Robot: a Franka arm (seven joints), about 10 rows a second.
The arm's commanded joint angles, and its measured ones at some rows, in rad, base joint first. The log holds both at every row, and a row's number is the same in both.
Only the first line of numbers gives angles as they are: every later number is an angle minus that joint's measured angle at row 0.
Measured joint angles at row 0: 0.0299 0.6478 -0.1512 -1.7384 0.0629 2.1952 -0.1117
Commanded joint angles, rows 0 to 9: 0.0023 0.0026 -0.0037 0.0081 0.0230 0.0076 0.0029; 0.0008 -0.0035 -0.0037 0.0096 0.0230 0.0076 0.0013; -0.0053 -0.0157 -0.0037 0.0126 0.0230 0.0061 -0.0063; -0.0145 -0.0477 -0.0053 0.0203 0.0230 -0.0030 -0.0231; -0.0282 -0.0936 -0.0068 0.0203 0.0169 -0.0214 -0.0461; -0.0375 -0.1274 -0.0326 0.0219 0.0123 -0.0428 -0.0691; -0.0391 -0.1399 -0.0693 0.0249 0.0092 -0.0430 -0.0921; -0.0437 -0.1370 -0.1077 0.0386 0.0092 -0.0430 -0.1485; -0.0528 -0.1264 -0.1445 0.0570 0.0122 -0.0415 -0.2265; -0.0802 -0.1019 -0.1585 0.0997 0.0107 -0.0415 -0.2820
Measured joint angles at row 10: -0.0546 -0.1317 -0.1355 0.0490 0.0003 -0.0321 -0.1982
